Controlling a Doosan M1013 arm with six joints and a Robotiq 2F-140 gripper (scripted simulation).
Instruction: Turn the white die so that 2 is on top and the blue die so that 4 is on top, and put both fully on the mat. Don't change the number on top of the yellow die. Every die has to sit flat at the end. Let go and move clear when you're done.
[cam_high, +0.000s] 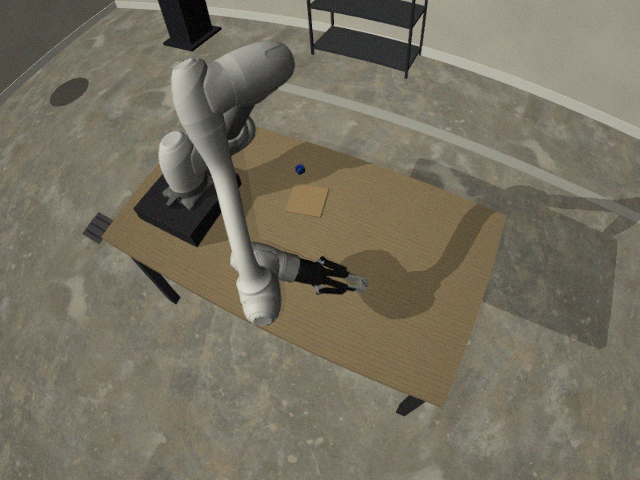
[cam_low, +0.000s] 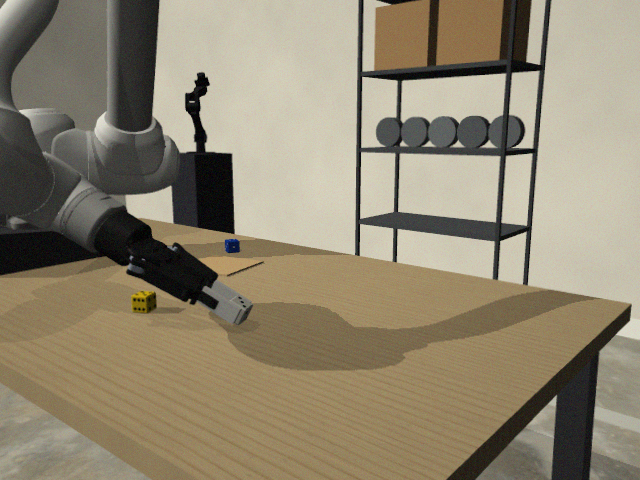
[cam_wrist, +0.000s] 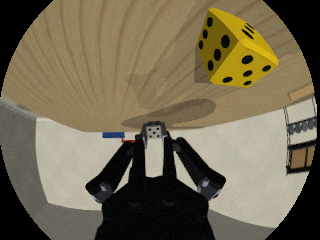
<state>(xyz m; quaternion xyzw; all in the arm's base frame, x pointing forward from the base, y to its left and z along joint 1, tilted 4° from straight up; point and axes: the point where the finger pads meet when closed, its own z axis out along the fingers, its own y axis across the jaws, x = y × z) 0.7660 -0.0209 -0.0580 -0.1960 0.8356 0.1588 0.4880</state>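
Right now the white die is 2 cm ahead of my hand, 1 cm to the left of it and 1 cm below it. Also, from my hand: blue die 45 cm behind, 35 cm to the left, 3 cm below; then mat 34 cm behind, 24 cm to the left, 4 cm below; then yellow die 17 cm behind, 4 cm to the right, 3 cm below.
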